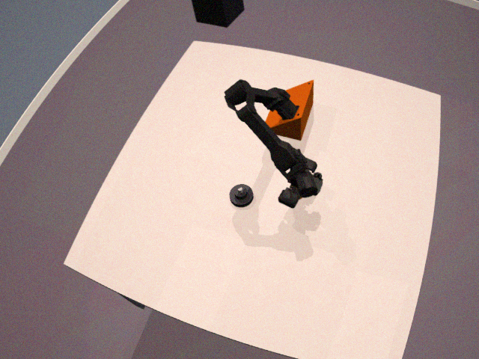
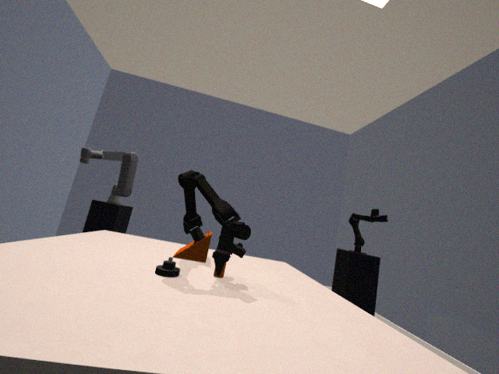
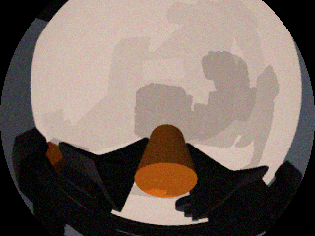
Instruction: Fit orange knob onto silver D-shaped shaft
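Right now my gripper tip is 90 mm short of the black round pedestal, 180 mm to the left of it and 20 mm below it. The rest, counted from my gripper tip: orange knob 30 mm above.
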